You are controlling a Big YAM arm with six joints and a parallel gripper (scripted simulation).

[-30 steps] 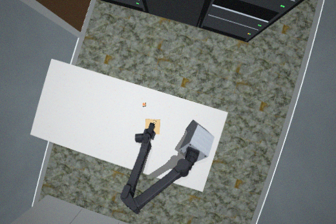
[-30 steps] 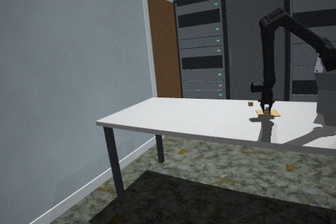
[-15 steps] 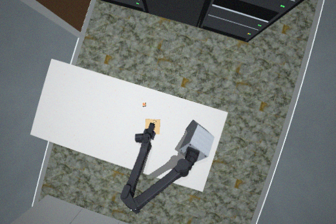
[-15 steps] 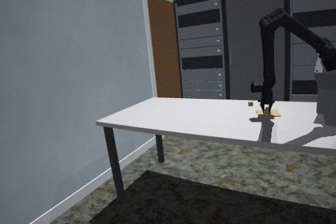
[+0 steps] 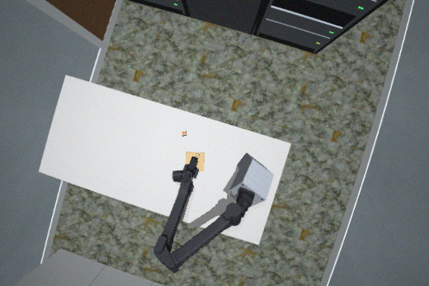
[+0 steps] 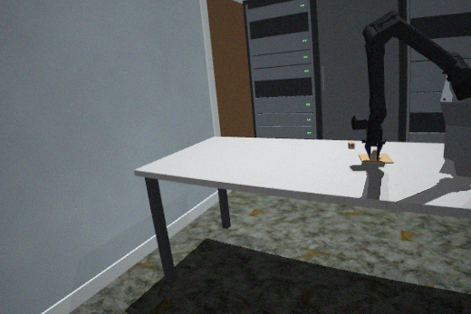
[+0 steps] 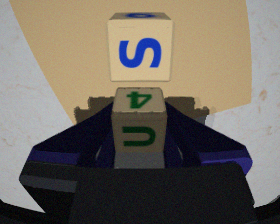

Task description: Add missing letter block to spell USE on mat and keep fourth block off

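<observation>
The block lies right at my hand.
</observation>
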